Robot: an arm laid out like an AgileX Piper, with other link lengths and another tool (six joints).
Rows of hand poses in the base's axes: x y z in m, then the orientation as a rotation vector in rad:
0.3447, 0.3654, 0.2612, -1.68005, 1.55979, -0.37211
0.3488, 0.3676, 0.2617, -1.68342, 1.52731, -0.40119
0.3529, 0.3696, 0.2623, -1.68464, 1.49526, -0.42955
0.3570, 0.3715, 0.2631, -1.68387, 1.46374, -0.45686
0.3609, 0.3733, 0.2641, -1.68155, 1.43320, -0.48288
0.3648, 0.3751, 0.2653, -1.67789, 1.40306, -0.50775
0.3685, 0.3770, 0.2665, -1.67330, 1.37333, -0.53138
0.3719, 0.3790, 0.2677, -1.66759, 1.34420, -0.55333
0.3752, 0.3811, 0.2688, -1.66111, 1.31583, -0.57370
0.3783, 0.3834, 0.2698, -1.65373, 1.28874, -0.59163
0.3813, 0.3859, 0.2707, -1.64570, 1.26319, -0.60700
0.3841, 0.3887, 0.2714, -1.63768, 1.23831, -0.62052
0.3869, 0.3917, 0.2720, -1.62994, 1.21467, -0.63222
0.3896, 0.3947, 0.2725, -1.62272, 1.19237, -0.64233
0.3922, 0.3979, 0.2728, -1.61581, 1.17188, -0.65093
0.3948, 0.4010, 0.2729, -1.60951, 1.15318, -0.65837
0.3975, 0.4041, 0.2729, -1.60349, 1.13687, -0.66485
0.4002, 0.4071, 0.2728, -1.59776, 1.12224, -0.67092
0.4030, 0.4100, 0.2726, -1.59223, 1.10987, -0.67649
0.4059, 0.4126, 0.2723, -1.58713, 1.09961, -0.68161
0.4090, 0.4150, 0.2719, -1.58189, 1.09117, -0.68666
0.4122, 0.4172, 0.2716, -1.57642, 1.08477, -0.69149
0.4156, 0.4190, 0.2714, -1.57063, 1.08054, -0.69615
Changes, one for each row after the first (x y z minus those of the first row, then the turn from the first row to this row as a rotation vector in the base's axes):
0.0041, 0.0022, 0.0005, -0.01194, -0.03174, 0.01112
0.0082, 0.0042, 0.0011, -0.02259, -0.06369, 0.02133
0.0123, 0.0061, 0.0019, -0.03188, -0.09560, 0.03073
0.0162, 0.0079, 0.0029, -0.03999, -0.12693, 0.03933
0.0201, 0.0097, 0.0041, -0.04700, -0.15803, 0.04752
0.0238, 0.0116, 0.0053, -0.05311, -0.18870, 0.05549
0.0272, 0.0136, 0.0065, -0.05790, -0.21874, 0.06321
0.0305, 0.0157, 0.0076, -0.06167, -0.24797, 0.07070
0.0336, 0.0180, 0.0086, -0.06381, -0.27579, 0.07789
0.0366, 0.0205, 0.0095, -0.06439, -0.30189, 0.08477
0.0394, 0.0233, 0.0102, -0.06412, -0.32681, 0.09192
0.0422, 0.0263, 0.0108, -0.06324, -0.35007, 0.09908
0.0449, 0.0293, 0.0113, -0.06202, -0.37159, 0.10622
0.0475, 0.0325, 0.0116, -0.06040, -0.39122, 0.11293
0.0501, 0.0356, 0.0117, -0.05876, -0.40897, 0.11922
0.0528, 0.0387, 0.0117, -0.05705, -0.42471, 0.12450
0.0555, 0.0417, 0.0116, -0.05553, -0.43911, 0.12901
0.0583, 0.0446, 0.0114, -0.05412, -0.45181, 0.13237
0.0612, 0.0472, 0.0111, -0.05297, -0.46281, 0.13476
0.0643, 0.0496, 0.0107, -0.05191, -0.47274, 0.13597
0.0675, 0.0518, 0.0104, -0.05079, -0.48144, 0.13587
0.0709, 0.0536, 0.0102, -0.04958, -0.48890, 0.13433

